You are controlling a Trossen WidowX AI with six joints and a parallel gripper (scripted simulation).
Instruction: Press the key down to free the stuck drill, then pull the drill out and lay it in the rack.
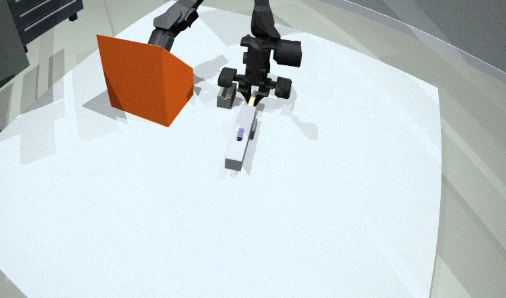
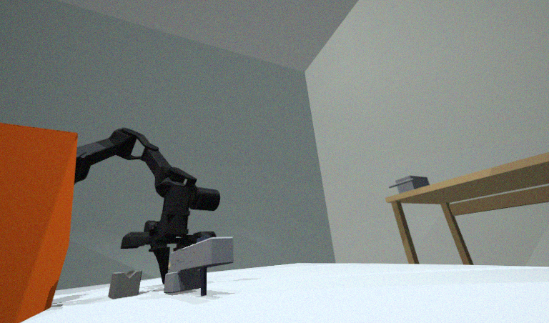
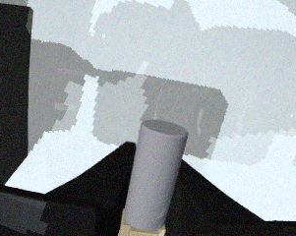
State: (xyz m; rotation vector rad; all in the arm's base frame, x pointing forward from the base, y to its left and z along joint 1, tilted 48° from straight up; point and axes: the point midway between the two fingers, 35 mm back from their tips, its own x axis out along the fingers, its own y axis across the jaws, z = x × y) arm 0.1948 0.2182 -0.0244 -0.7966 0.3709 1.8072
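Right now my gripper tip is 4 cm to the left of the drill, 4 cm below it and 1 cm short of it. From my gripper tip the other things lie so: blue key: 17 cm to the right, 6 cm ahead, 4 cm above; then rack: 8 cm behind, 1 cm to the right, 1 cm above; then housing: 14 cm to the right, 5 cm ahead, 4 cm above.
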